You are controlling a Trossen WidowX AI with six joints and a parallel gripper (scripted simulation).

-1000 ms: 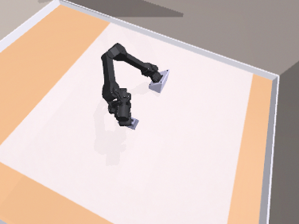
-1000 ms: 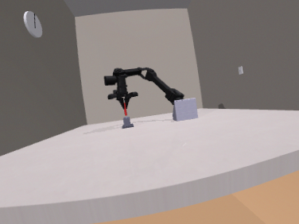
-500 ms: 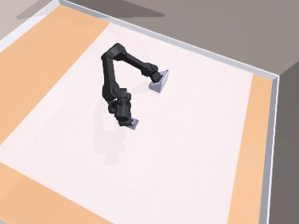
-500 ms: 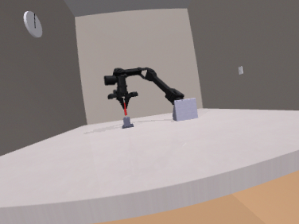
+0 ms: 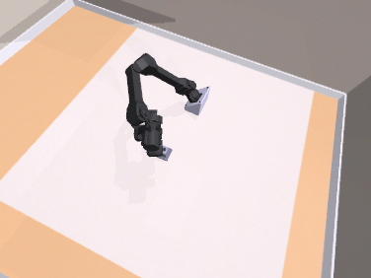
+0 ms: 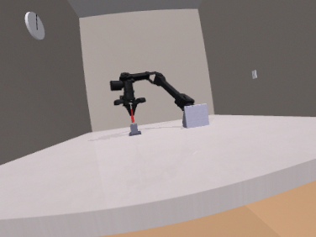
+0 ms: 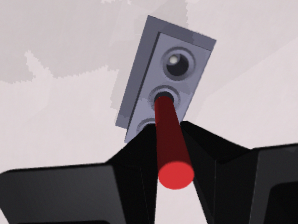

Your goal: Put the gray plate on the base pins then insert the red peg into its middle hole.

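The gray plate is 7 cm below my gripper tip. Also, from my gripper tip: red peg (right at my gripper tip); then gray base (10 cm below).
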